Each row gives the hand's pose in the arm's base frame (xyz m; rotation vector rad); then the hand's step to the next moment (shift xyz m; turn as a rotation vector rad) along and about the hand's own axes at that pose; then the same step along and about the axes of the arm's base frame.
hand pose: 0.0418 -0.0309 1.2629 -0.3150 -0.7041 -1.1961
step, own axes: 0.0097 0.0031 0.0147 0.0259 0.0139 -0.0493
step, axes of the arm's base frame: -0.0002 0.0024 0.0177 0.0340 -0.0424 -0.0183
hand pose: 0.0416 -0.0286 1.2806 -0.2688 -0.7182 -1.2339
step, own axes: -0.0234 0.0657 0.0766 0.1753 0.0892 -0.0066
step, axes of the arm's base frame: 0.0303 0.0822 0.0553 0.1107 -0.1076 0.1220
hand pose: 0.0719 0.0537 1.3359 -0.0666 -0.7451 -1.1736
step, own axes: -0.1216 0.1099 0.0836 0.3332 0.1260 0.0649
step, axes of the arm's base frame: 0.0304 0.1788 0.0313 0.1351 -0.1902 0.2769
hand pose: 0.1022 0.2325 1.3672 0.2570 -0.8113 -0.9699
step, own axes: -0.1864 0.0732 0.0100 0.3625 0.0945 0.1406
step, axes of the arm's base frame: -0.0178 0.1942 -0.0466 0.0703 -0.2203 0.3265
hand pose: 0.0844 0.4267 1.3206 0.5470 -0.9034 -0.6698
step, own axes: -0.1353 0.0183 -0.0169 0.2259 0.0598 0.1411
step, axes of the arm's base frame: -0.0407 0.1129 -0.0672 -0.0012 -0.1447 0.2315
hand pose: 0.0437 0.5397 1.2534 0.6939 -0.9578 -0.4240
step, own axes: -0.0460 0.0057 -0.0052 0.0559 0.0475 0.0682
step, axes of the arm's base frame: -0.0193 0.0340 -0.0254 -0.0277 -0.0241 0.0932
